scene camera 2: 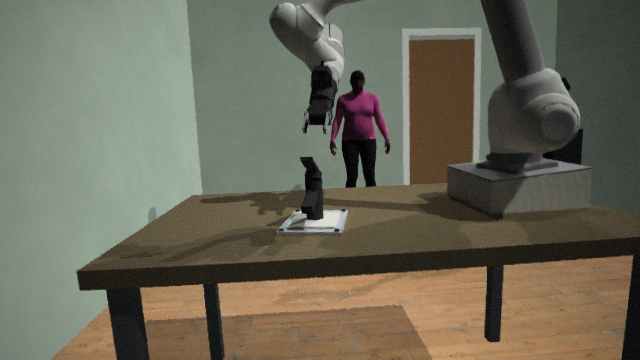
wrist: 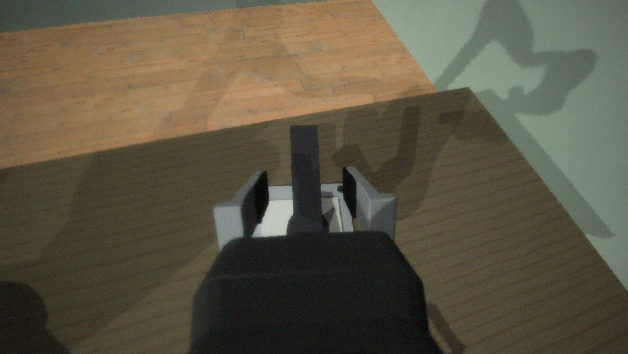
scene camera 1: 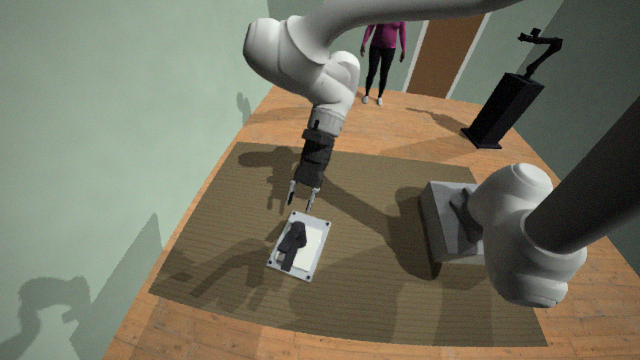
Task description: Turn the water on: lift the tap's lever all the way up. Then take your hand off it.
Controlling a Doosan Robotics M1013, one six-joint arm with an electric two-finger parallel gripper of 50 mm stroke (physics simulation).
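Seen in the pictures: gripper, between the fingertips: (scene camera 2: pixel 314 131) (wrist: pixel 305 184) (scene camera 1: pixel 297 207); arm's base, origin of its link: (scene camera 2: pixel 515 166) (scene camera 1: pixel 478 218).
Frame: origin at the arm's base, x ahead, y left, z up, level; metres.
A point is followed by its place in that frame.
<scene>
The dark tap (scene camera 1: pixel 295 239) @(x 0.690, y 0.055, z 0.058 m) (scene camera 2: pixel 314 192) @(x 0.694, y 0.039, z -0.022 m) (wrist: pixel 305 195) @(x 0.695, y 0.028, z 0.051 m) stands upright on a white and grey base plate (scene camera 1: pixel 320 235) (scene camera 2: pixel 341 220) @(x 0.619, y 0.037, z -0.109 m). In the scene camera 2 view its lever (scene camera 2: pixel 307 164) @(x 0.715, y 0.063, z 0.058 m) slants upward from the top of the body, its free end raised toward the front. The spout below points to the front. My gripper (scene camera 1: pixel 299 206) @(x 0.678, y -0.001, z 0.143 m) (scene camera 2: pixel 315 132) @(x 0.678, y -0.001, z 0.143 m) (wrist: pixel 305 184) @(x 0.678, y -0.001, z 0.143 m) is open and empty, above and behind the tap, with a visible gap to the lever. In the wrist view the tap shows between the spread fingers but farther off, and the gripper housing hides its lower part.
The plate lies on a brown table (scene camera 1: pixel 360 300) @(x 0.489, y 0.211, z -0.117 m) (scene camera 2: pixel 225 250) @(x 0.936, y 0.161, z -0.117 m). The arm's grey base block (scene camera 1: pixel 452 250) @(x 0.164, y 0.103, z -0.016 m) (scene camera 2: pixel 545 195) @(x 0.017, y 0.141, z -0.070 m) stands to the right. A person in a pink top (scene camera 1: pixel 385 36) (scene camera 2: pixel 358 116) stands beyond the table. A black pedestal (scene camera 1: pixel 505 111) with a small arm stands at the back right.
</scene>
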